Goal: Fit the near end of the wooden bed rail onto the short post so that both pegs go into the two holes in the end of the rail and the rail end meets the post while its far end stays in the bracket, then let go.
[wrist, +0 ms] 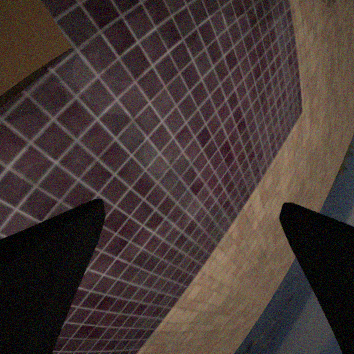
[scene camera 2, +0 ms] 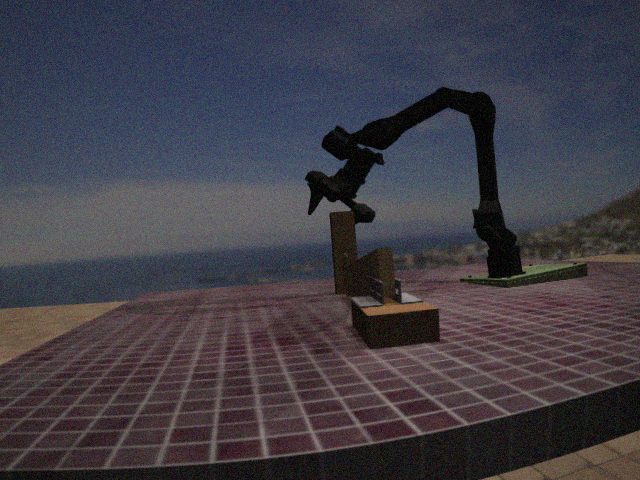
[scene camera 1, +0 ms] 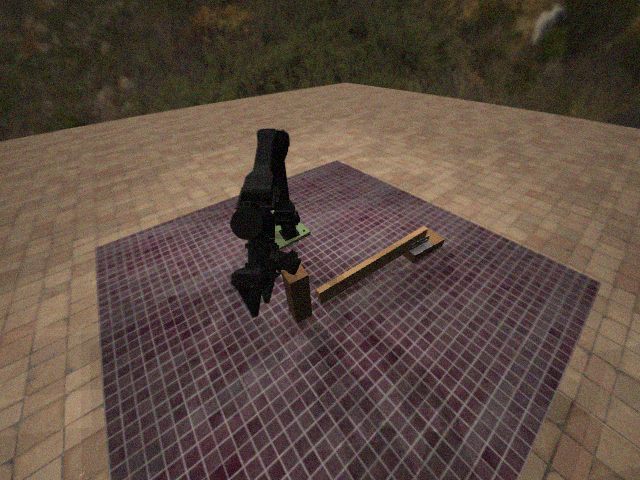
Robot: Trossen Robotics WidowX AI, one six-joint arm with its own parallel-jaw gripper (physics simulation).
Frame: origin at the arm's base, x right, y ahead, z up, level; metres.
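Seen in the pictures: gripper, fingertip midpoint: [wrist: 194, 209] [scene camera 2: 322, 225] [scene camera 1: 261, 309]; arm's base, link origin: [scene camera 2: 506, 275] [scene camera 1: 289, 233].
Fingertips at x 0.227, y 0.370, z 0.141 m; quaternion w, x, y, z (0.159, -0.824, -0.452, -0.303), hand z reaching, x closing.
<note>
Offsets run from my fingertips to a thing's middle. "pt": to the spot under its first point. Level surfaces: height alone.
My gripper [scene camera 1: 261, 308] [scene camera 2: 311, 210] [wrist: 194, 209] is open and empty, with its fingers wide apart in the wrist view. It hangs above the mat beside the short post, on the side away from the rail. The upright brown post {pt dx -0.098, dy -0.013, dz -0.037 m} [scene camera 1: 299, 295] [scene camera 2: 342, 253] stands on the mat. A brown wooden surface, apparently the post {pt dx -0.082, dy -0.018, dz +0.022 m} [wrist: 27, 42], shows at the wrist view's top left. The wooden bed rail {dx -0.385, dy -0.039, dz -0.106 m} [scene camera 1: 372, 265] [scene camera 2: 383, 271] has its near end low beside the post, with a small gap in scene camera 1. Its far end sits in the grey bracket {pt dx -0.582, dy -0.008, dz -0.119 m} [scene camera 1: 424, 248] [scene camera 2: 368, 301]. Pegs and holes cannot be made out.
A wooden block {dx -0.608, dy -0.040, dz -0.139 m} [scene camera 1: 436, 239] [scene camera 2: 403, 328] carries the bracket. The arm's green base plate [scene camera 1: 300, 233] [scene camera 2: 547, 271] lies behind the post in scene camera 1. A dark purple tiled mat {dz -0.158 m} [scene camera 1: 330, 408] [scene camera 2: 232, 392] [wrist: 165, 125] lies under everything. The arm's wrist parts hang close to the post's top.
</note>
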